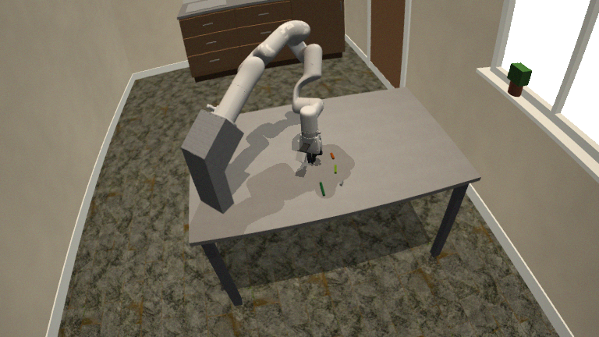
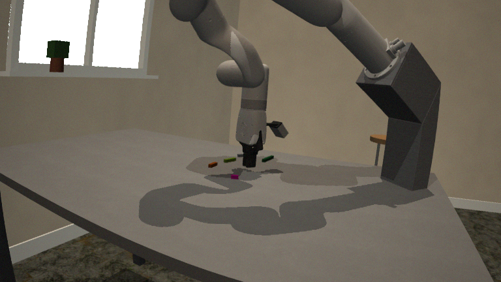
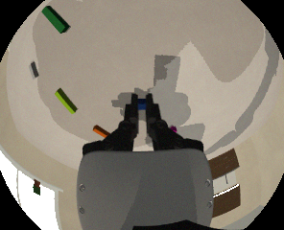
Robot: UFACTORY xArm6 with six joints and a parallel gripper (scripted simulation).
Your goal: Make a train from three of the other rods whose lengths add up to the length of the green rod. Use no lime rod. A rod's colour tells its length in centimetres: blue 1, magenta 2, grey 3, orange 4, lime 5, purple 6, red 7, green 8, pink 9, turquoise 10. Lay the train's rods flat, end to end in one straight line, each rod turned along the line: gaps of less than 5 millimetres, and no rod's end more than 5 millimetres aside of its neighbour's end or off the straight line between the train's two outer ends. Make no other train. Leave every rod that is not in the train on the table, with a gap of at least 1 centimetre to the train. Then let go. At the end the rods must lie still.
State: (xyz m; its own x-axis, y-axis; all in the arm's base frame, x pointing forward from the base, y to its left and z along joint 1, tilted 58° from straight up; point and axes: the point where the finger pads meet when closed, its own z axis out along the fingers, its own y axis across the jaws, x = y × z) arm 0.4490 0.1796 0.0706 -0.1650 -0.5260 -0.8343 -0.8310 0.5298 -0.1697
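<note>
My gripper is now 20 mm above the blue rod. Round my hand: lime rod: 120 mm ahead, 30 mm to the right, 30 mm below; orange rod: 90 mm ahead, 60 mm to the left, 30 mm below; magenta rod: 90 mm to the left, 40 mm behind, 30 mm below.
</note>
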